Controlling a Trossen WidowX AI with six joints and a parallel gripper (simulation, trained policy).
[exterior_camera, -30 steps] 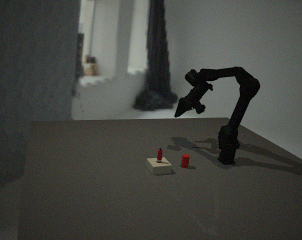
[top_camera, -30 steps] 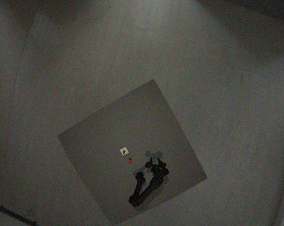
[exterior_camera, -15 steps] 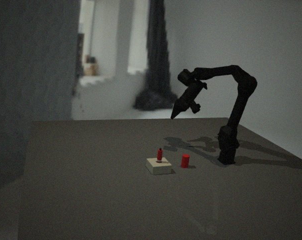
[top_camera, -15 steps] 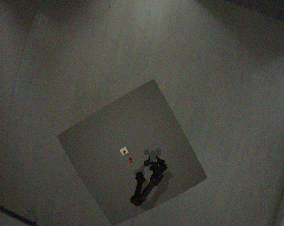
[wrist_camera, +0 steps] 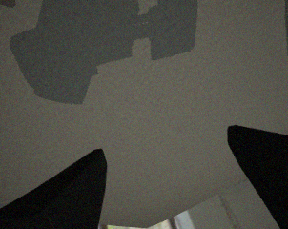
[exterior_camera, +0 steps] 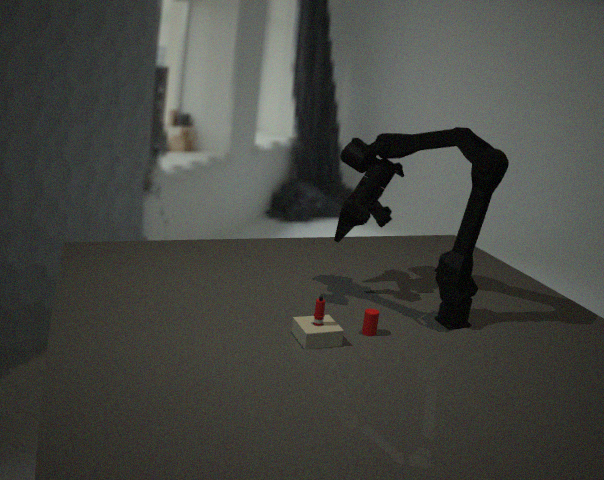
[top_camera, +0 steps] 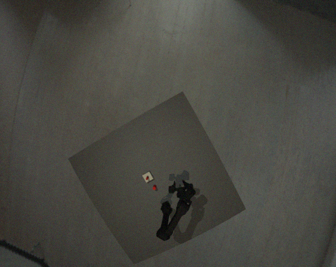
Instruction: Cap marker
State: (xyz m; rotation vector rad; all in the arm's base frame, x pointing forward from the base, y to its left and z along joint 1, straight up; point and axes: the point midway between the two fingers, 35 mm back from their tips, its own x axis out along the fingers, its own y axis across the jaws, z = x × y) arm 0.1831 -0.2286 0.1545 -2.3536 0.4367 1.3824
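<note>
Now: the red cap 230 mm to the left of my gripper tip, 100 mm below it and 10 mm ahead of it. Also, from my gripper tip: holder block (240 mm to the left, 130 mm ahead, 110 mm below); then red marker (240 mm to the left, 130 mm ahead, 60 mm below).
</note>
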